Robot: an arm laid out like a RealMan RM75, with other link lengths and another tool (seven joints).
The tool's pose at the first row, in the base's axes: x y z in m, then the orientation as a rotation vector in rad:
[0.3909 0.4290 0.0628 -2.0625 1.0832 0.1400]
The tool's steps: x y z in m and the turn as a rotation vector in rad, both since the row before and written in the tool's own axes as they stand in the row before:
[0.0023 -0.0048 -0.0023 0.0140 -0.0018 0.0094]
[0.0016 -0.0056 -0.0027 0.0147 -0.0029 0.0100]
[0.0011 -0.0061 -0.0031 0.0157 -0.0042 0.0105]
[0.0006 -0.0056 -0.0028 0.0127 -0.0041 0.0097]
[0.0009 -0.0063 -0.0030 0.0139 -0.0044 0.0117]
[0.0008 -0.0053 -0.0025 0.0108 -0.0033 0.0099]
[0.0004 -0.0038 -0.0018 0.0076 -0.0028 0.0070]
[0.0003 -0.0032 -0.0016 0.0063 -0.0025 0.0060]
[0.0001 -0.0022 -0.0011 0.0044 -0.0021 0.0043]
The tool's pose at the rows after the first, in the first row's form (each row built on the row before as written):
[0.3953 0.4275 0.0662 -2.0447 1.0900 0.1386]
[0.3997 0.4263 0.0707 -2.0256 1.0965 0.1382]
[0.4041 0.4252 0.0760 -2.0050 1.1025 0.1388]
[0.4079 0.4244 0.0810 -1.9875 1.1080 0.1406]
[0.4123 0.4233 0.0864 -1.9678 1.1151 0.1430]
[0.4160 0.4223 0.0909 -1.9521 1.1214 0.1452]
[0.4186 0.4216 0.0942 -1.9409 1.1255 0.1472]
[0.4207 0.4209 0.0970 -1.9314 1.1290 0.1491]
[0.4221 0.4205 0.0990 -1.9246 1.1313 0.1508]

